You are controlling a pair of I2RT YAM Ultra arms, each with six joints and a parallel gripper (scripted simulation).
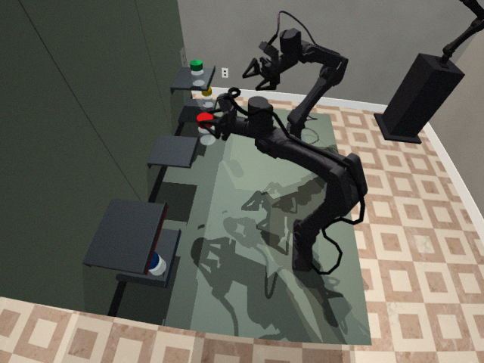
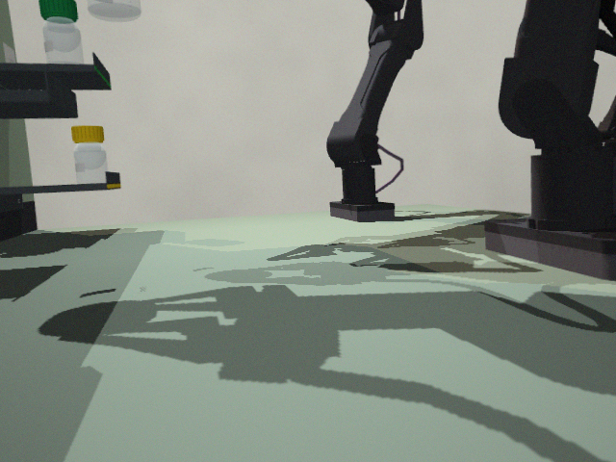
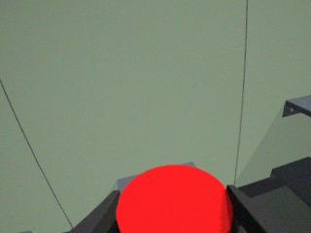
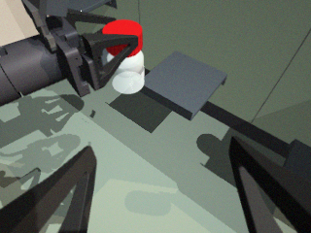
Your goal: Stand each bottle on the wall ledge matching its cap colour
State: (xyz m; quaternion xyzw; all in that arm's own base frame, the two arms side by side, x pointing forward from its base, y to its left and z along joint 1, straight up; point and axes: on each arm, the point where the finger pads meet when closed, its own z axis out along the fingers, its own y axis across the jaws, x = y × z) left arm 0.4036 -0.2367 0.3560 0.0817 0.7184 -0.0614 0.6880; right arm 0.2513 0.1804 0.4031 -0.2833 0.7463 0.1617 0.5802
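Right now my left hand is 5 cm above the red-capped bottle. Round my left hand: blue-capped bottle 12 cm ahead, 42 cm to the left, 24 cm below; then green-capped bottle 11 cm ahead, 36 cm to the right, 5 cm below; then yellow-capped bottle 10 cm ahead, 46 cm to the right, 24 cm below.
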